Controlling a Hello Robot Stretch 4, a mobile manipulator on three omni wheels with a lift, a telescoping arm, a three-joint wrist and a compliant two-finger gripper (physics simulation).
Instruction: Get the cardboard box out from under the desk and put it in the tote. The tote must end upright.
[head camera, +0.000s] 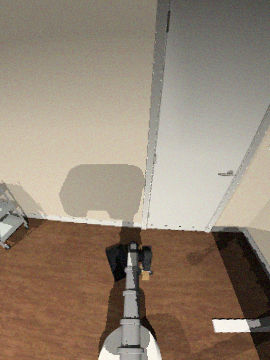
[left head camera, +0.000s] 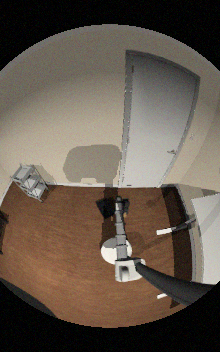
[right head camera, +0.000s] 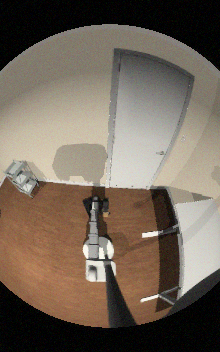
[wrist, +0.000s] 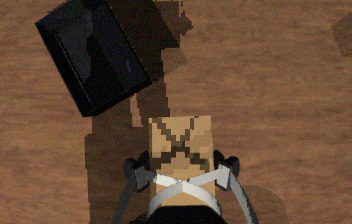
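Pixels of known places: gripper, fingertip midpoint: (head camera: 144, 273) (right head camera: 104, 213) (wrist: 181, 163); robot's base, origin of the base link: (left head camera: 115, 249).
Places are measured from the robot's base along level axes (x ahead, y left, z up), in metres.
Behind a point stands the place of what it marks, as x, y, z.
The cardboard box (head camera: 145, 275) {0.439, -0.091, 0.437} (wrist: 180, 135) {0.504, -0.087, 0.424} is tan with dark shadow stripes. My gripper (wrist: 181, 163) {0.468, -0.087, 0.386} is shut on it, one fingertip against each side, and the box reaches forward past the fingertips in the wrist view. The black tote (head camera: 115, 264) {0.682, 0.188, -0.024} (left head camera: 103, 208) {0.704, 0.176, -0.024} (right head camera: 87, 205) {0.735, 0.214, -0.024} (wrist: 92, 55) {0.704, 0.174, -0.024} stands upright on the floor, its open top showing. In the wrist view it is ahead and to the left of the box, apart from it. The arm hides part of the tote in the head view. The box's height above the floor is hard to tell.
The white desk (left head camera: 209, 240) {-0.115, -0.744, 0.923} (right head camera: 200, 237) {-0.046, -0.871, 0.923} stands at the right, with a white leg foot (head camera: 230, 325) (left head camera: 164, 232) (right head camera: 150, 235) reaching out over the floor. A grey shelf cart (head camera: 11, 226) {0.986, 1.544, 0.105} stands at the left by the wall. A closed door (head camera: 195, 150) {1.124, -0.490, 1.089} is ahead.
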